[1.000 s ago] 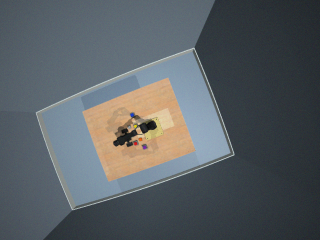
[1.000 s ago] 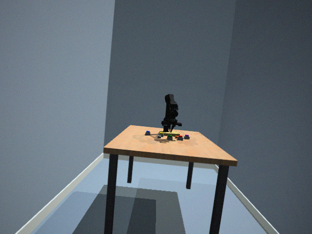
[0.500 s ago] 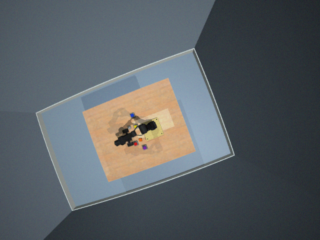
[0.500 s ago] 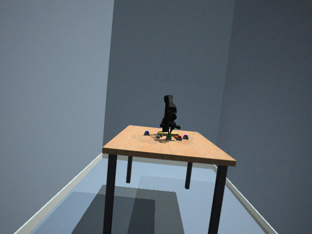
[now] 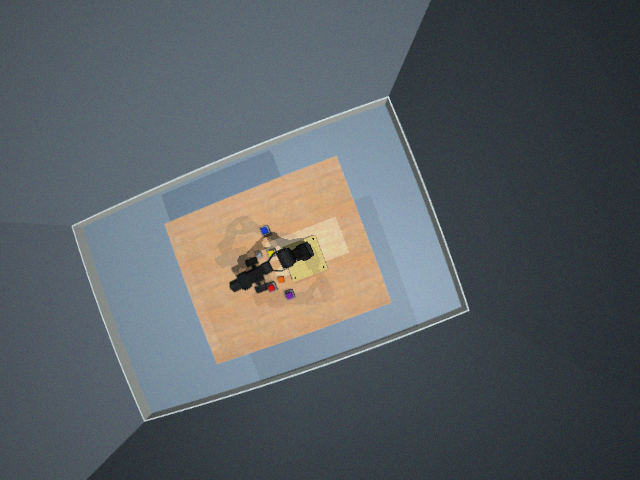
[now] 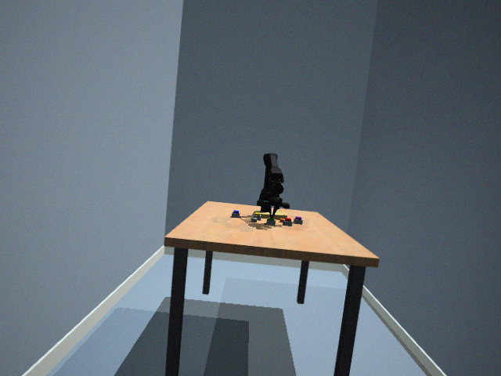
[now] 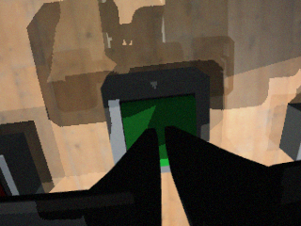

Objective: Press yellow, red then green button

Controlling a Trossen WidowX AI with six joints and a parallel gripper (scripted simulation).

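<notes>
My gripper tip is now 10 mm above the green button. Round my gripper tip: grey block: 20 mm behind, 100 mm to the right, 20 mm below; then orange block: 90 mm behind, 80 mm to the left, 20 mm below; then red button: 30 mm behind, 100 mm to the left.
</notes>
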